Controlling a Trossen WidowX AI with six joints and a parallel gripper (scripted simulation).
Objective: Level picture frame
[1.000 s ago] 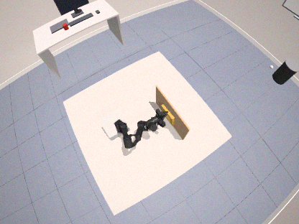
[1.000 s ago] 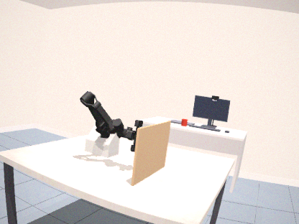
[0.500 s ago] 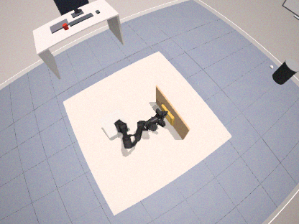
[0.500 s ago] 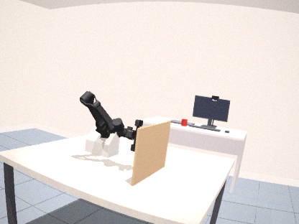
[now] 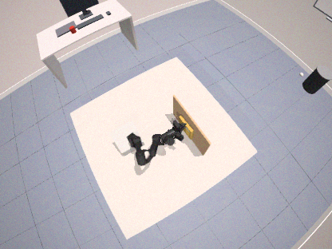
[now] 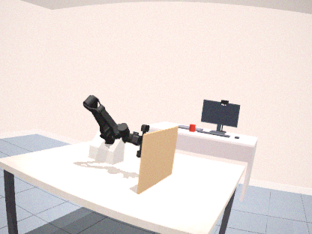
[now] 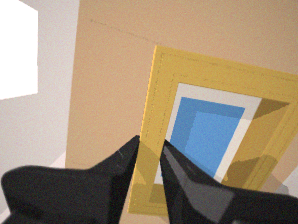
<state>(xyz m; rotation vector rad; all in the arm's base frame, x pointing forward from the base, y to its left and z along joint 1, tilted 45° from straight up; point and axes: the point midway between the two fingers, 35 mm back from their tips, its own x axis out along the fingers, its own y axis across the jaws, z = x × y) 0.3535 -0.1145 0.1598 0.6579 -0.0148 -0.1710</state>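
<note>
The picture frame is 5 cm below my gripper tip and 1 cm ahead of it. From my gripper tip the other things lie so: wall board: 7 cm below, 2 cm ahead, 1 cm to the right.
</note>
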